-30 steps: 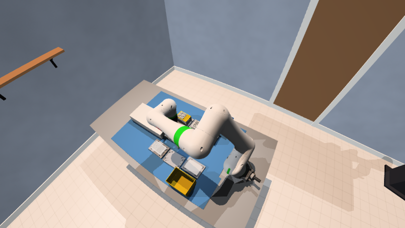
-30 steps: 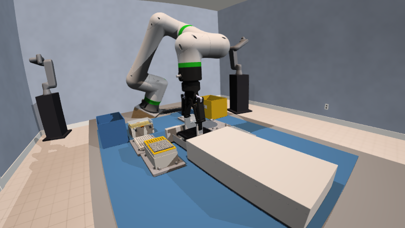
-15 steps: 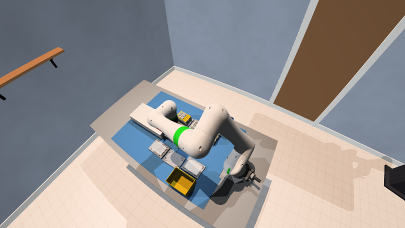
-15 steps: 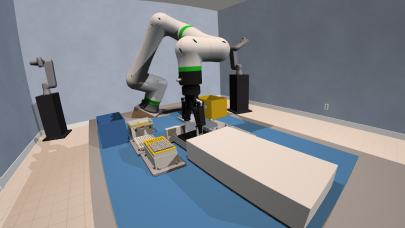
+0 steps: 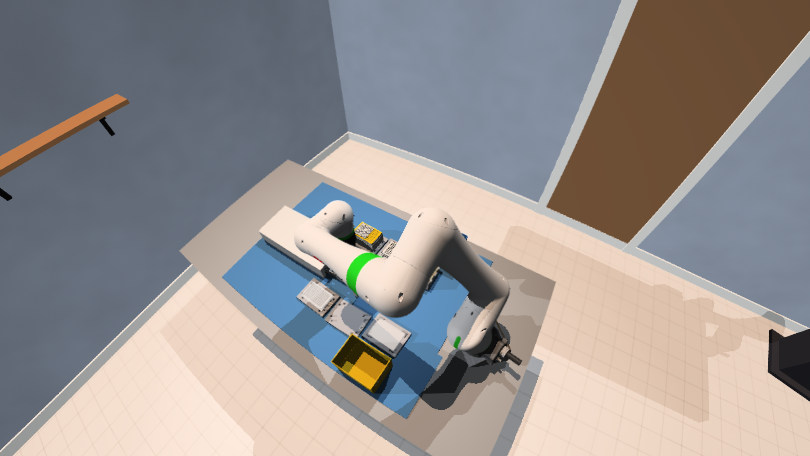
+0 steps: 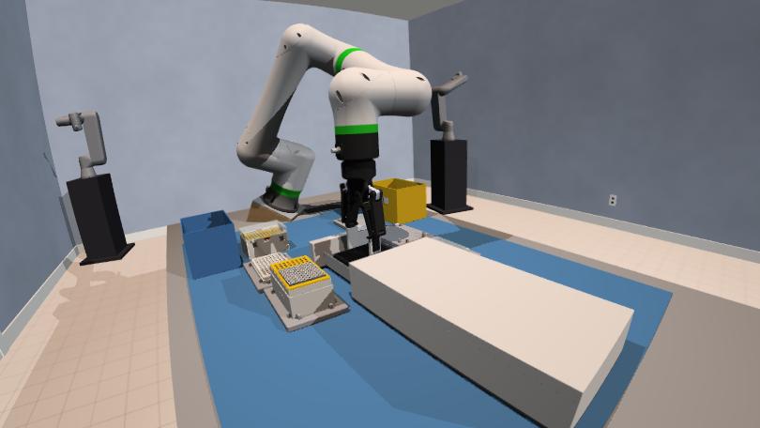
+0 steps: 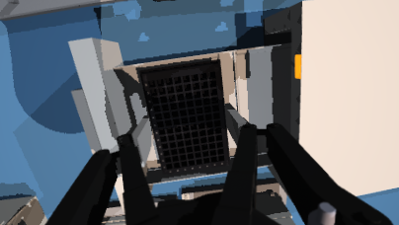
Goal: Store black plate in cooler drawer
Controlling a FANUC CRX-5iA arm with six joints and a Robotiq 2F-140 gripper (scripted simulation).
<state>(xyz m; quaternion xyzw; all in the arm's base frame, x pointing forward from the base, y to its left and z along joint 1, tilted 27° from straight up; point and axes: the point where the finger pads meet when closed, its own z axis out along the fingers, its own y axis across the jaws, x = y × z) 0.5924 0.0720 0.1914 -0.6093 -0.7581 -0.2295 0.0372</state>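
Now: hand 20 mm above the black plate. The rest, counted from my hand: nest N3: 160 mm behind, 170 mm to the left, 50 mm below; then drawer: 30 mm ahead, 10 mm to the left, 30 mm below; then yellow-topped tip box: 90 mm ahead, 170 mm to the right.
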